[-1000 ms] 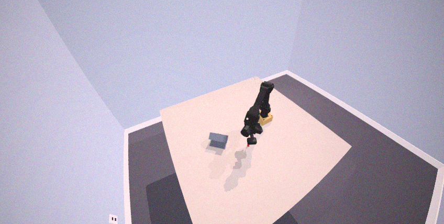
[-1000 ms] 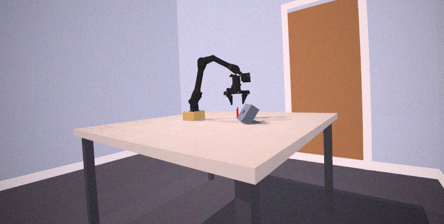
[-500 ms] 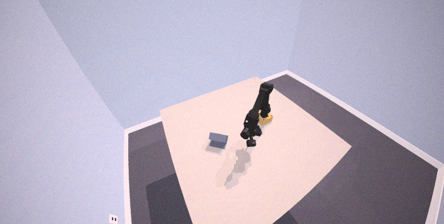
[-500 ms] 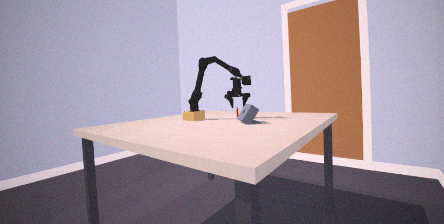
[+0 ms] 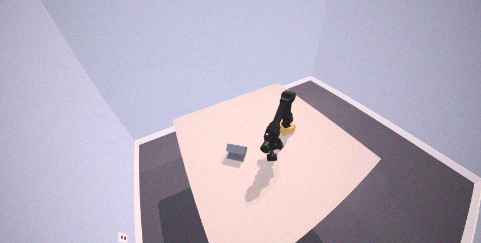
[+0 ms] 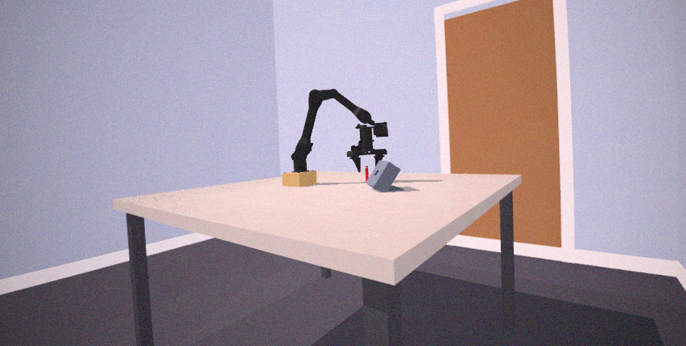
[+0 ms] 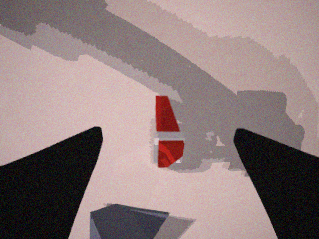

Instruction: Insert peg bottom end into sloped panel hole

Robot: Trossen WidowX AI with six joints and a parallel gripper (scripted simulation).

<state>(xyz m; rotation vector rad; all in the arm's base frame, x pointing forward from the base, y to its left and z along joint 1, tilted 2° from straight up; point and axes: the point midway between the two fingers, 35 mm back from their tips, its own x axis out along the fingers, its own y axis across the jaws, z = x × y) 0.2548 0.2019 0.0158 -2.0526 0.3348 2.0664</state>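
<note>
Now: gripper tip 1 cm past the red square peg. Also, from my gripper tip: grey sloped panel 19 cm ahead, 13 cm to the right.
</note>
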